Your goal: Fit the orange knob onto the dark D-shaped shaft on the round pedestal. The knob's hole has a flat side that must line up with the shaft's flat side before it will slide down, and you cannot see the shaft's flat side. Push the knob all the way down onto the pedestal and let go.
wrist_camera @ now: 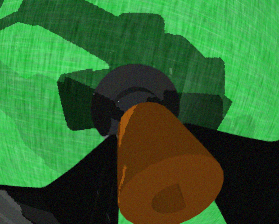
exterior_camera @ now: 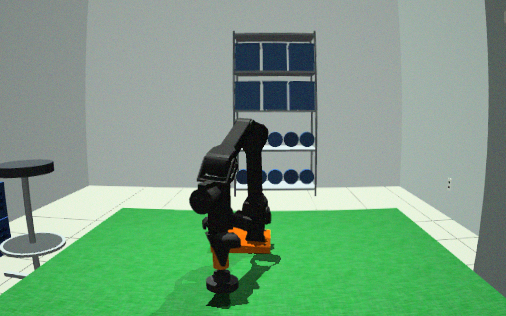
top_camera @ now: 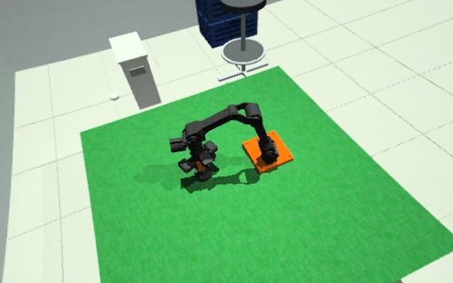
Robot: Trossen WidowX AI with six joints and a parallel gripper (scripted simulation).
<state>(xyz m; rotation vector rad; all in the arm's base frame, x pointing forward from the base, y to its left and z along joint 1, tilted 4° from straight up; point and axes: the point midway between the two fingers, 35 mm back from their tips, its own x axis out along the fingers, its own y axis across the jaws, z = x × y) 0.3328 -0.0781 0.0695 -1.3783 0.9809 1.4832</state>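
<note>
The dark round pedestal is 40 mm below my gripper tip. From my gripper tip the other things lie so: orange knob (20 mm above).
</note>
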